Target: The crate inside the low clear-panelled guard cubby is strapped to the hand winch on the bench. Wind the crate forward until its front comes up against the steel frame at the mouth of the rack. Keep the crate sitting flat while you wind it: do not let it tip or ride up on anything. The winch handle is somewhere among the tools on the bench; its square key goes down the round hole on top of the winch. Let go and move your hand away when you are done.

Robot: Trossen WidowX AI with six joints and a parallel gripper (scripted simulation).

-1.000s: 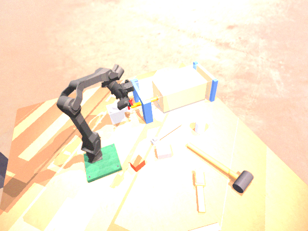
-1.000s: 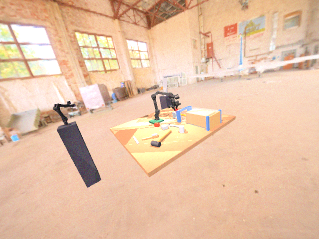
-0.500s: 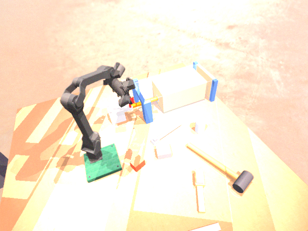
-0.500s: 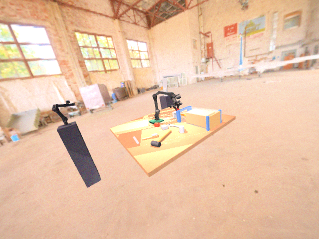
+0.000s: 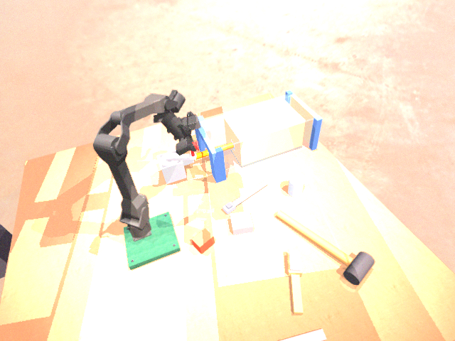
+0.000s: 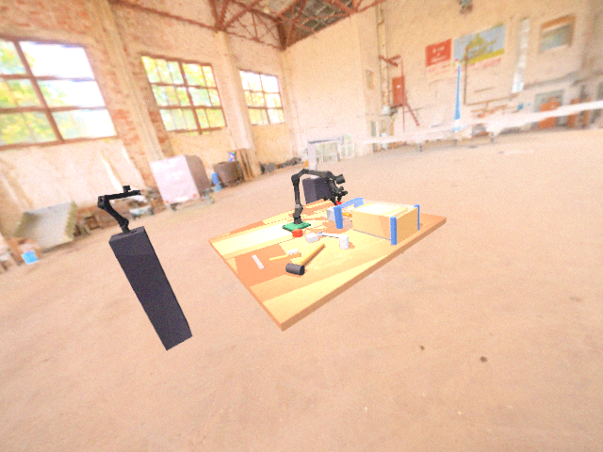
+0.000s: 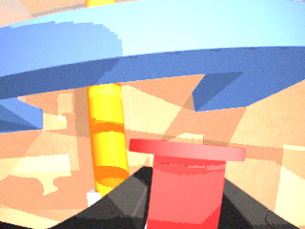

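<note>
Right now my gripper tip is 50 mm past the white crank handle, 20 mm to the right of it and 30 mm above it. From my gripper tip the other things lie so: blue steel frame (50 mm ahead, 40 mm to the left, 30 mm below); then hand winch (120 mm behind, 40 mm to the left, 100 mm below); then red grip (10 mm behind).
</note>
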